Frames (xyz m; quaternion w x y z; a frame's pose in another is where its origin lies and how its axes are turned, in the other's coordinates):
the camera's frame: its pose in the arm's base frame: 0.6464 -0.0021 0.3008 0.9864 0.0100 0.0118 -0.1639
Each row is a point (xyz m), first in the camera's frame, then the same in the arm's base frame.
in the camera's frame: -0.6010 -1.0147 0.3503
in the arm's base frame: -0.2434 -0.7762 0.6508
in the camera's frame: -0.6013 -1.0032 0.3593
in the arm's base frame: -0.2398 -0.7654 0.6600
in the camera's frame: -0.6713 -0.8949 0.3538
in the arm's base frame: -0.2711 -0.6402 0.6581
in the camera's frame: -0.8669 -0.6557 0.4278
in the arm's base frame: -0.3773 -0.3525 0.7410
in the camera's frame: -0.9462 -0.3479 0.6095
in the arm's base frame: -0.3491 -0.0399 0.9296
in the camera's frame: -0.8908 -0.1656 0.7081
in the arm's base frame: -0.2357 0.1123 1.0296
